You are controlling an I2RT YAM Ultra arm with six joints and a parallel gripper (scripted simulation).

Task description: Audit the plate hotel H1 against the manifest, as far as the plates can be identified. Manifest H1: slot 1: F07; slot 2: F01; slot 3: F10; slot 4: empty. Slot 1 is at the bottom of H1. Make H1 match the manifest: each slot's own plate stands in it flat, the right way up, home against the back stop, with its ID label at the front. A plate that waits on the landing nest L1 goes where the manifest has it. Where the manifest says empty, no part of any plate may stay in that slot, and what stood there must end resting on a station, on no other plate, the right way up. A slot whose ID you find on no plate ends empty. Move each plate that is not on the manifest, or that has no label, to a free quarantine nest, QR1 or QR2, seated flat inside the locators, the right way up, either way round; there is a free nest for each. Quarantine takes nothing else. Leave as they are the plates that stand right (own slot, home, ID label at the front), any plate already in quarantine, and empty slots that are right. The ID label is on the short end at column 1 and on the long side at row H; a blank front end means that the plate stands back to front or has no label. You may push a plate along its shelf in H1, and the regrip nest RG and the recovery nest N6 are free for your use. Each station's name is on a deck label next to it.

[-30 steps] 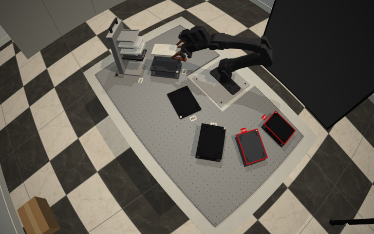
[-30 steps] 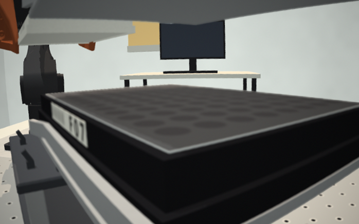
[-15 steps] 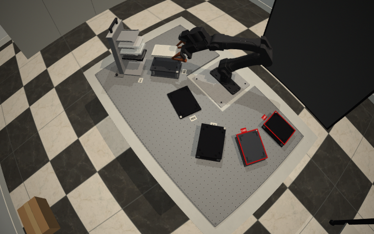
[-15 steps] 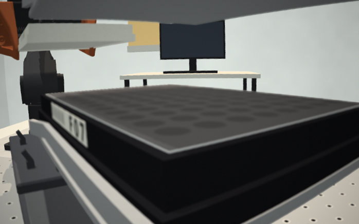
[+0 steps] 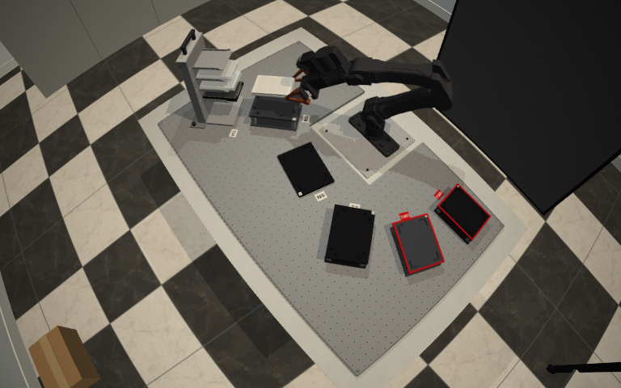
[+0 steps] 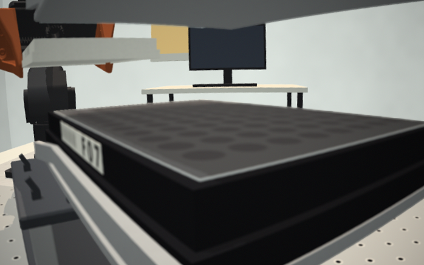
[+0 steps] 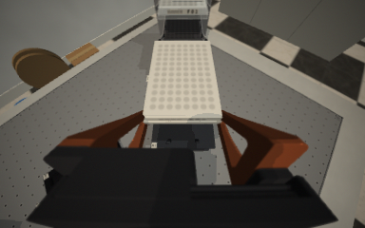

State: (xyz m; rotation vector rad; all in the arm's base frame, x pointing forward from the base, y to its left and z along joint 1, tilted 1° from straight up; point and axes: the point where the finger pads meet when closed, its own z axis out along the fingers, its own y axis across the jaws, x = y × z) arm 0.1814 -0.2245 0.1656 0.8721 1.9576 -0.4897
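My hand is 4 cm short of the white well plate, 4 cm to the left of it and 1 cm below it. Also, from my hand: clear plate (16 cm ahead, 18 cm to the right, 2 cm above); then black plate (16 cm ahead, 18 cm to the right, 4 cm below); then regrip nest RG (4 cm ahead, 4 cm to the right, 10 cm below).
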